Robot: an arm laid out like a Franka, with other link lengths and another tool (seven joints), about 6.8 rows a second.
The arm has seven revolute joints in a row. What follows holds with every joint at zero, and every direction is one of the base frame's.
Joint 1 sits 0.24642 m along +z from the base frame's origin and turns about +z.
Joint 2 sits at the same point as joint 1 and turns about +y.
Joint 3 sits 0.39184 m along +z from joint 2 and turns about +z.
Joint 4 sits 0.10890 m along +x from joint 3 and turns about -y.
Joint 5 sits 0.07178 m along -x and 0.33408 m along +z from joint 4 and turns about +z.
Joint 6 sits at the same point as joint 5 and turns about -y.
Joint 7 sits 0.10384 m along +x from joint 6 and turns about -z.
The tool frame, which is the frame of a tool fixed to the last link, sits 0.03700 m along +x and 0.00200 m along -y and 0.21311 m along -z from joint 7; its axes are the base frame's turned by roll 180.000, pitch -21.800 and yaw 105.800 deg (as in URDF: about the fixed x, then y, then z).
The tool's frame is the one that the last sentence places.
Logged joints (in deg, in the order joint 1, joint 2, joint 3, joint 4, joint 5, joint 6, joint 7), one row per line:
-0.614 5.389 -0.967 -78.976 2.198 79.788 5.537
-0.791 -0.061 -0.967 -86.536 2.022 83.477 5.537
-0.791 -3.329 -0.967 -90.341 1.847 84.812 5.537
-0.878 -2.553 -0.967 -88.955 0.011 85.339 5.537
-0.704 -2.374 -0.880 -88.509 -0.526 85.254 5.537
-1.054 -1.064 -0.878 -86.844 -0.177 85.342 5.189
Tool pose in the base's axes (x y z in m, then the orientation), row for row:
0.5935 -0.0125 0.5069 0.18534 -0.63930 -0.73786 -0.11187
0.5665 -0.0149 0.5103 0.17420 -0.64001 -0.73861 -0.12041
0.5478 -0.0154 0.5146 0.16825 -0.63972 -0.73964 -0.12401
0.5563 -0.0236 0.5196 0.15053 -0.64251 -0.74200 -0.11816
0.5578 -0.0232 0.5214 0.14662 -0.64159 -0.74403 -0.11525
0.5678 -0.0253 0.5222 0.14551 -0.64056 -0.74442 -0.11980
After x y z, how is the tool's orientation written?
As a quaternion, w x y z.
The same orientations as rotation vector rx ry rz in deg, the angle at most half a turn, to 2 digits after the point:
-103.21 -119.12 -18.06
-103.95 -119.96 -19.56
-104.24 -120.53 -20.21
-105.73 -122.10 -19.44
-105.81 -122.71 -19.01
-105.71 -122.85 -19.77

